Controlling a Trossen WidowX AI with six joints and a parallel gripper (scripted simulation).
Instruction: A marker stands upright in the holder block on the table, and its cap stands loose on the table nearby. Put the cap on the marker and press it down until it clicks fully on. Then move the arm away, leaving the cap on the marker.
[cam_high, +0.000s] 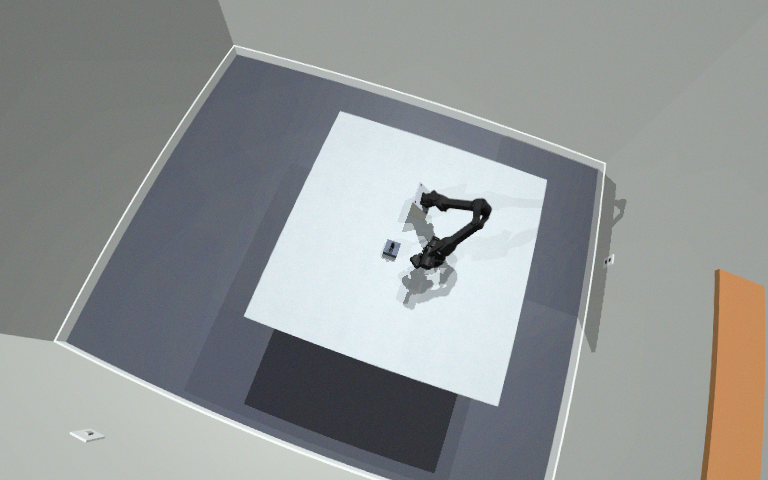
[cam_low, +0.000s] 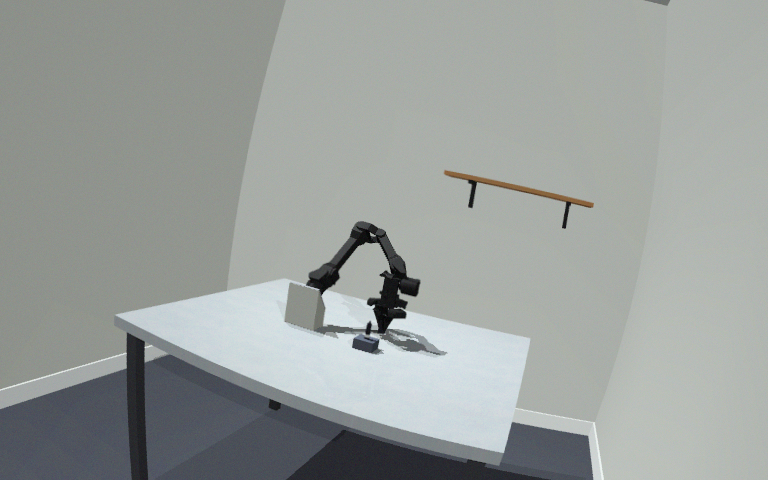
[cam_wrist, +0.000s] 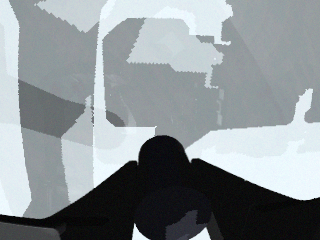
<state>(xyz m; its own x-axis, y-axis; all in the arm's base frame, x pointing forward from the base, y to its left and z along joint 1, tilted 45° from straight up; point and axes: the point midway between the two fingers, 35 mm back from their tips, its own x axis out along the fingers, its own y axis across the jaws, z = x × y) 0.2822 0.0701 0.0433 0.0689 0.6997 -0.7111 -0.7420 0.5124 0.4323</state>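
Right now my gripper tip is 10 mm past the holder block, 180 mm to the left of it and 20 mm above it. From my gripper tip the other things lie so: dark cap (10 mm above).
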